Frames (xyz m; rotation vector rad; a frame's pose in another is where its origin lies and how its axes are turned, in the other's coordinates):
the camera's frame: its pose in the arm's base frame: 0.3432 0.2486 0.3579 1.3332 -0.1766 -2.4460
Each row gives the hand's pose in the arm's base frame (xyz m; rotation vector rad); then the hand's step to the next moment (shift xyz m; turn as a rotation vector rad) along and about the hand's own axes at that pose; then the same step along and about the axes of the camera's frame.
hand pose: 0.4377 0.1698 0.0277 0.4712 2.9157 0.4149
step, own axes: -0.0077 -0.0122 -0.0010 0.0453 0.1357 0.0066
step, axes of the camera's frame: 0.0047 0.0133 -0.0032 -0.0719 -0.1235 0.0100
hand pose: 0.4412 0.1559 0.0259 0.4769 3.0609 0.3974
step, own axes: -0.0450 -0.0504 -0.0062 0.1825 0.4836 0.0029
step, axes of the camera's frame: 0.0144 0.0619 -0.0237 -0.2622 -0.4408 0.0645
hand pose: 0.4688 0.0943 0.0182 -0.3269 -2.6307 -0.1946
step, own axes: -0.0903 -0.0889 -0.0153 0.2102 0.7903 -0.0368
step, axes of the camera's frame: 0.0370 0.1035 -0.0648 -0.4615 -0.6756 0.0256
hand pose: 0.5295 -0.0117 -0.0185 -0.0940 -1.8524 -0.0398
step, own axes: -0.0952 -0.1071 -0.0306 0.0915 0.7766 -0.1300
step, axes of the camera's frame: 0.0812 0.0949 -0.0767 -0.4431 -0.6459 -0.1218
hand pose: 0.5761 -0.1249 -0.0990 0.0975 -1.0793 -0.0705
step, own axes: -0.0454 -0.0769 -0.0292 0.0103 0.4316 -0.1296
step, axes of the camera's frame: 0.0726 0.0495 -0.0333 -0.2151 -0.3746 -0.1287
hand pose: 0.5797 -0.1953 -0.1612 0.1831 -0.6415 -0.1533
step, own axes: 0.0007 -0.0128 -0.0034 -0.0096 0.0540 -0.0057
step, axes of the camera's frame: 0.0076 0.0103 -0.0034 -0.0213 -0.0508 -0.0026
